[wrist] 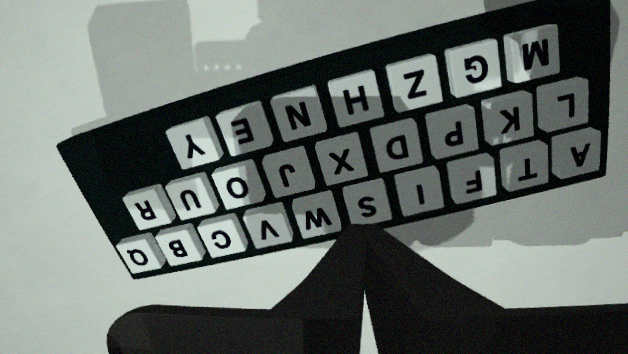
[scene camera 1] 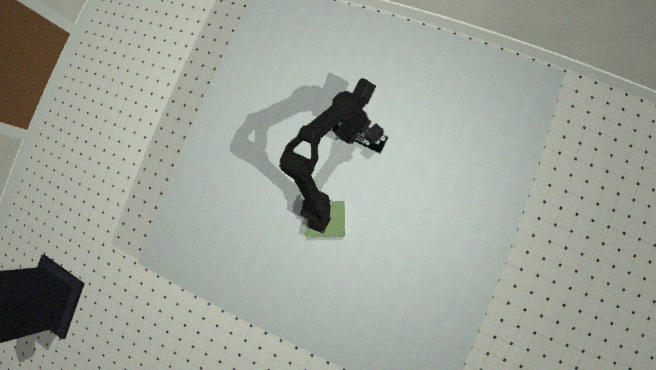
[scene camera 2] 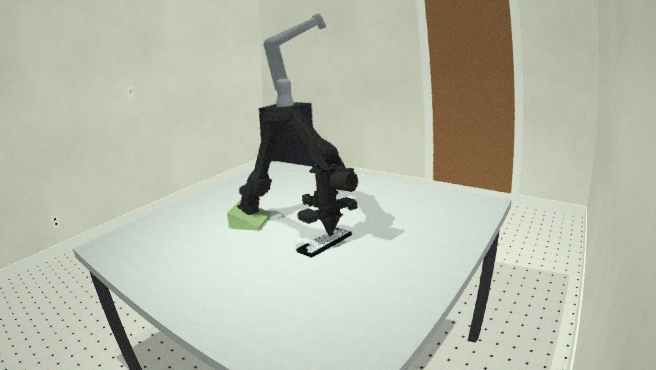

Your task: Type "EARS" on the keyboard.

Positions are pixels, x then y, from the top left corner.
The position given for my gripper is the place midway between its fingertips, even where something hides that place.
Labels:
My gripper shows in the wrist view (361, 237), in scene camera 1 (360, 126) and in scene camera 2 (330, 235).

